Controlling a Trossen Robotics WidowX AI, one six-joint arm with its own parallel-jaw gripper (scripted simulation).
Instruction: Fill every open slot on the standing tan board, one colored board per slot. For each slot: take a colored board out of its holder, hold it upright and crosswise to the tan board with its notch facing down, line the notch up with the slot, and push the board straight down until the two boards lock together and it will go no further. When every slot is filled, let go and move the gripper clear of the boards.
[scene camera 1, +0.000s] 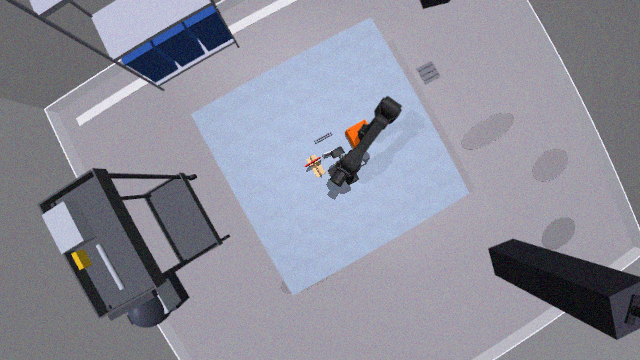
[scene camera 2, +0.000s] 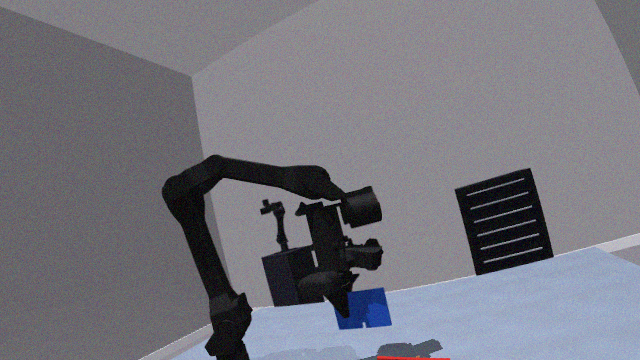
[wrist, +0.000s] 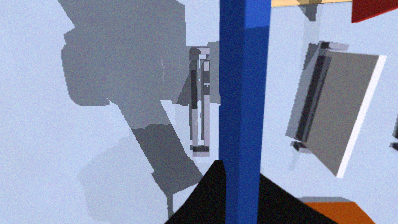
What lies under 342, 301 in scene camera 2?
My gripper.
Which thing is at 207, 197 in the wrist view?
My gripper.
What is my gripper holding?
A blue board.
